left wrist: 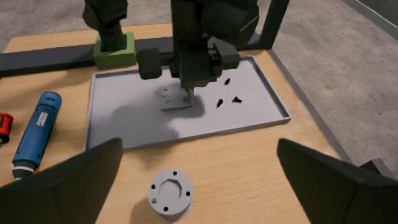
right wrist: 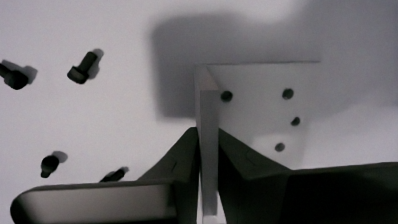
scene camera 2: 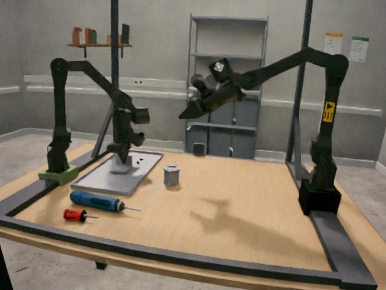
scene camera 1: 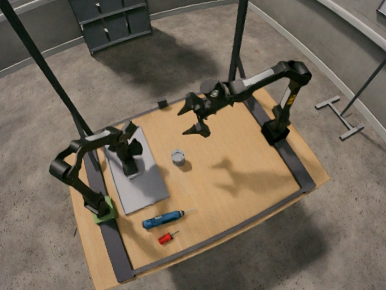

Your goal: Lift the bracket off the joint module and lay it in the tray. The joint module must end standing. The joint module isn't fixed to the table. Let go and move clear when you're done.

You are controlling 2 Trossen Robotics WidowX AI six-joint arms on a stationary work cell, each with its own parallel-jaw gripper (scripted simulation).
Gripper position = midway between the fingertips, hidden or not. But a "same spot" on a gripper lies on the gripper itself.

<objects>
left gripper: left wrist 201,145; scene camera 2; scene camera 1; not seen in the right wrist view (out of frame)
tray: left wrist; right wrist 139,100; scene camera 2 96,179; scene camera 1
same spot on left gripper: (scene camera 1: 193,101) = (scene camera 2: 199,78)
same spot on tray: (left wrist: 122,105) = (scene camera 1: 141,193)
</objects>
